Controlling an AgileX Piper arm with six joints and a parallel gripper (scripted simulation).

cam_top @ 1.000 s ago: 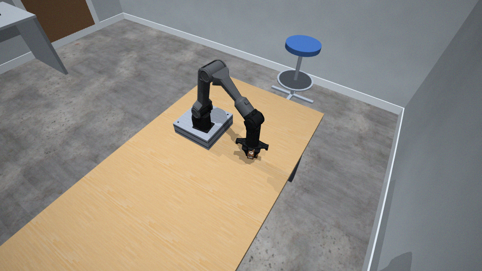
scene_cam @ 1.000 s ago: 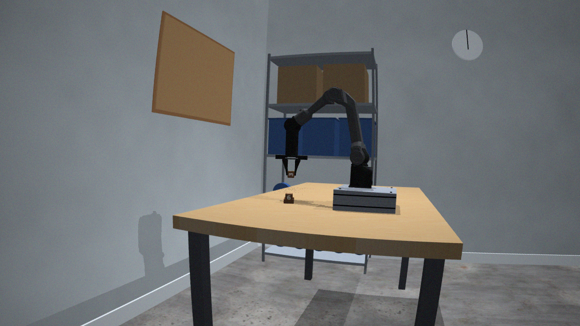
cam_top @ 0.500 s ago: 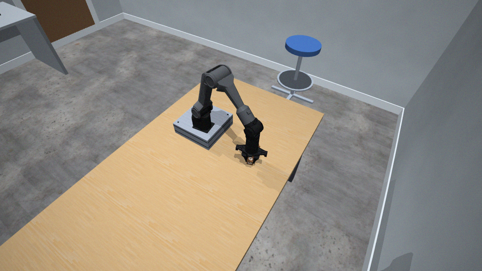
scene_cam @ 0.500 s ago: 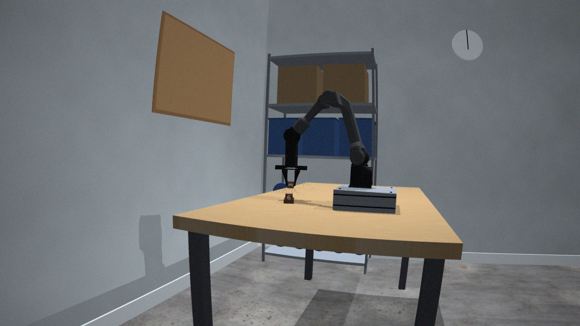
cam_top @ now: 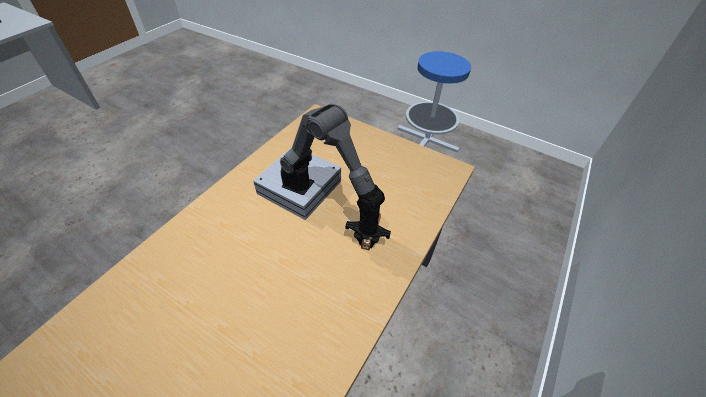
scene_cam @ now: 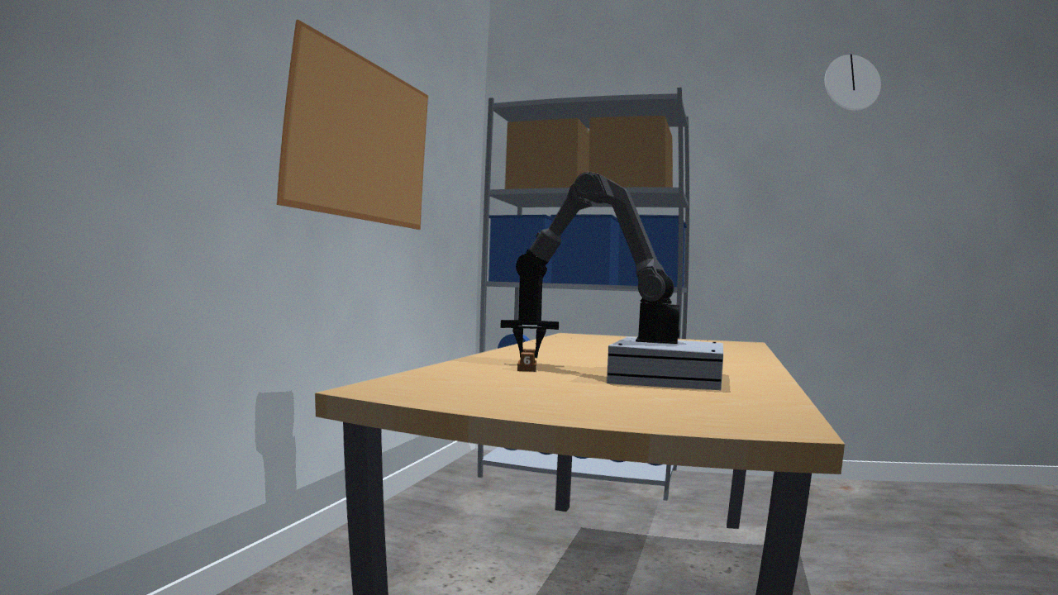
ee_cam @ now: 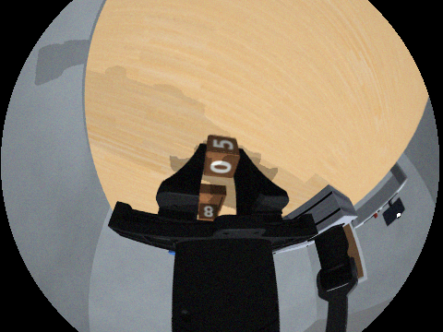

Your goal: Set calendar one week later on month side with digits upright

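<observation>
My hand is right at the brown digit cube. From my hand the other things lie so: brown tray: 2 cm behind, 10 cm to the left, 1 cm below.
</observation>
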